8 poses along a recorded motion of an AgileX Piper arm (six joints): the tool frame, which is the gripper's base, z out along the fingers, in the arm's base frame.
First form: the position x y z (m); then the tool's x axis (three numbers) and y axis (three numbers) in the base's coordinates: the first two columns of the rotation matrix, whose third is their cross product.
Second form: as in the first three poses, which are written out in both.
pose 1, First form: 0.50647 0.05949 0.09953 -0.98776 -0.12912 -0.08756 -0.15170 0.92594 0.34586
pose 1, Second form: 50.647 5.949 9.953 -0.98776 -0.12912 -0.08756 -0.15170 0.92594 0.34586
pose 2, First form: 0.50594 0.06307 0.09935 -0.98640 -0.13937 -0.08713 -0.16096 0.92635 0.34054
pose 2, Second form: 50.594 6.307 9.935 -0.98640 -0.13937 -0.08713 -0.16096 0.92635 0.34054
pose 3, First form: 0.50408 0.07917 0.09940 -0.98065 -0.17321 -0.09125 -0.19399 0.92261 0.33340
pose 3, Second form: 50.408 7.917 9.940 -0.98065 -0.17321 -0.09125 -0.19399 0.92261 0.33340
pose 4, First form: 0.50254 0.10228 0.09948 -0.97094 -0.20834 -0.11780 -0.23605 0.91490 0.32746
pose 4, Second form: 50.254 10.228 9.948 -0.97094 -0.20834 -0.11780 -0.23605 0.91490 0.32746
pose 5, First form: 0.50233 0.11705 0.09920 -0.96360 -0.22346 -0.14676 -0.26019 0.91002 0.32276
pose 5, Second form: 50.233 11.705 9.920 -0.96360 -0.22346 -0.14676 -0.26019 0.91002 0.32276
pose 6, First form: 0.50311 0.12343 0.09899 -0.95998 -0.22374 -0.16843 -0.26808 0.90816 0.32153
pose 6, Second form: 50.311 12.343 9.899 -0.95998 -0.22374 -0.16843 -0.26808 0.90816 0.32153
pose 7, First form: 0.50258 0.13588 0.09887 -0.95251 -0.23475 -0.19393 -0.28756 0.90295 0.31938
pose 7, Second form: 50.258 13.588 9.887 -0.95251 -0.23475 -0.19393 -0.28756 0.90295 0.31938
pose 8, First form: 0.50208 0.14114 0.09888 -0.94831 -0.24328 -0.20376 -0.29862 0.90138 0.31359
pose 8, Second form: 50.208 14.114 9.888 -0.94831 -0.24328 -0.20376 -0.29862 0.90138 0.31359
